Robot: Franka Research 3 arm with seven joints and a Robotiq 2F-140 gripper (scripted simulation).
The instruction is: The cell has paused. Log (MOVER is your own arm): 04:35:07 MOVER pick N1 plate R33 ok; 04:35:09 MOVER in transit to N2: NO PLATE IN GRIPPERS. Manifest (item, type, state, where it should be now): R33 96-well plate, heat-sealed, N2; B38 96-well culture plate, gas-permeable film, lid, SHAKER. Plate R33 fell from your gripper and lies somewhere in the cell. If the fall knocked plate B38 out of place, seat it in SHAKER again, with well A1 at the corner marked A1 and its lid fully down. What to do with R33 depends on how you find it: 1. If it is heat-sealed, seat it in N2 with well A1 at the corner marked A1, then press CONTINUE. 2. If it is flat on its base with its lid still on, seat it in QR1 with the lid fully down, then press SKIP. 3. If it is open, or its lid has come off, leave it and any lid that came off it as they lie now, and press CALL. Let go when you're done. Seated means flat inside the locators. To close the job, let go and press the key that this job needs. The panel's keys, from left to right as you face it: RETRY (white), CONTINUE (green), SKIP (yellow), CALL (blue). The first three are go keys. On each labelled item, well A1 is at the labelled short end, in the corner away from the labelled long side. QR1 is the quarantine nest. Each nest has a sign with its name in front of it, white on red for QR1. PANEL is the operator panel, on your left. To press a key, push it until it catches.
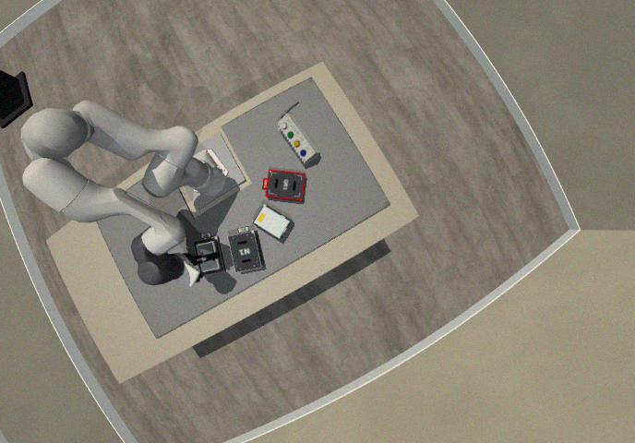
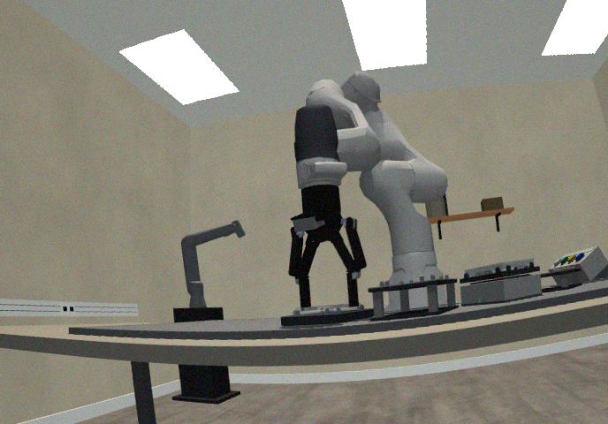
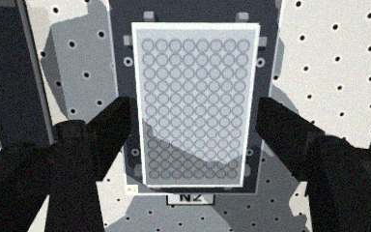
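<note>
Right now my hand is 2 cm above the flat white plate. The rest, counted from my hand: QR1 nest (12 cm behind, 46 cm to the left, 1 cm below).
</note>
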